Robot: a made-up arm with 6 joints.
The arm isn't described. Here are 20 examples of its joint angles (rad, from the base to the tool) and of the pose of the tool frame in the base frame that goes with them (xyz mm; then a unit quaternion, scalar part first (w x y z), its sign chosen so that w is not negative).
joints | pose
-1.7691 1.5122 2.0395 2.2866 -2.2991 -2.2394 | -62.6 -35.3 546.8 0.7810 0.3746 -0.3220 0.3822
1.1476 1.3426 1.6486 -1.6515 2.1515 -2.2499 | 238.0 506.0 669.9 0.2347 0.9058 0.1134 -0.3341
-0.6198 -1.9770 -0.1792 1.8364 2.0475 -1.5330 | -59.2 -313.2 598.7 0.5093 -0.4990 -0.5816 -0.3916
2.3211 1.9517 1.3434 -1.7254 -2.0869 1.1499 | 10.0 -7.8 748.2 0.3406 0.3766 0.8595 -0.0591
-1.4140 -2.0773 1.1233 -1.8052 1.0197 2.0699 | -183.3 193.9 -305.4 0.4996 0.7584 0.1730 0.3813
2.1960 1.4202 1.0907 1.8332 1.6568 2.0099 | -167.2 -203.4 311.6 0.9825 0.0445 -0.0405 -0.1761
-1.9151 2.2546 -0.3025 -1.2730 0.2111 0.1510 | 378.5 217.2 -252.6 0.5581 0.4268 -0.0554 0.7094
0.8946 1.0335 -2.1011 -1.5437 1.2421 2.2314 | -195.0 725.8 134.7 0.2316 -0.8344 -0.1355 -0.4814
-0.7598 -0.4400 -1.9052 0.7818 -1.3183 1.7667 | -810.3 -52.1 863.7 0.5225 -0.4212 0.6901 -0.2707
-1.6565 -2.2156 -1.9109 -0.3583 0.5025 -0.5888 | -728.4 407.4 781.4 0.2935 -0.8562 -0.4183 -0.0766
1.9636 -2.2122 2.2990 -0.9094 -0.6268 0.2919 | 730.7 82.2 -198.1 0.5094 0.4558 -0.3508 0.6401
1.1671 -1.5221 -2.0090 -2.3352 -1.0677 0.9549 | 600.7 297.5 1011.5 0.1642 -0.8825 0.1749 0.4045
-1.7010 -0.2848 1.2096 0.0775 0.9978 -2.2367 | 287.7 531.0 414.5 0.3583 0.6992 -0.4658 0.4072
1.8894 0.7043 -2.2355 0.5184 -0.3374 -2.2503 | 908.5 415.4 144.5 0.3277 0.8844 -0.2549 0.2135
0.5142 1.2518 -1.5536 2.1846 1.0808 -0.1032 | -72.5 61.0 -384.4 0.5600 0.1240 0.7375 0.3565
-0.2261 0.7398 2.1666 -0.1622 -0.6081 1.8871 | 187.3 636.2 933.6 0.0987 -0.9727 0.0376 0.2068
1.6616 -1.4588 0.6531 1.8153 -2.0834 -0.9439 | -65.0 -173.7 294.2 0.6996 -0.1483 -0.6442 0.2714
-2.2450 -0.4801 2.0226 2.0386 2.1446 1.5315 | -159.4 -154.5 141.8 0.3423 0.3145 -0.8814 -0.0837
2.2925 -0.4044 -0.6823 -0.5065 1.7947 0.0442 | 482.6 264.1 680.2 0.6915 -0.1319 -0.3824 0.5985
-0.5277 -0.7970 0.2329 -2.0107 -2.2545 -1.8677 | -58.1 -11.6 226.6 0.5139 0.5614 0.4603 -0.4571
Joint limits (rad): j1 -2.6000..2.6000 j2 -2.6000..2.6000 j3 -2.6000..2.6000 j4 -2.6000..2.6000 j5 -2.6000..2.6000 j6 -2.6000..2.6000
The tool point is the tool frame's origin. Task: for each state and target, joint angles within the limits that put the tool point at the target. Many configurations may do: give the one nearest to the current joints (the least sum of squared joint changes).
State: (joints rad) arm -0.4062 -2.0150 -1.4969 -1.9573 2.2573 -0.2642
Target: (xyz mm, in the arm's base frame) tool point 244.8 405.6 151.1
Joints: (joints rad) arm -0.6867 -2.6000 -1.3036 -2.0255 2.2838 -0.1540
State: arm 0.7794 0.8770 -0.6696 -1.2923 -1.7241 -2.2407
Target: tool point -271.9 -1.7 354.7
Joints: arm 0.9569 0.7337 -0.5112 -0.6983 -1.7732 -2.4477
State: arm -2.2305 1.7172 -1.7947 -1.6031 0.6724 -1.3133
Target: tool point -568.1 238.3 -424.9
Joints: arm -1.9285 2.3461 -1.8752 -1.6354 0.4698 -1.3360
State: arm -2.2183 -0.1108 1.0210 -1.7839 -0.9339 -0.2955
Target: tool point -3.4 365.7 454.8
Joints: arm -2.1682 0.6783 1.1436 -1.9773 -1.1702 -0.3880
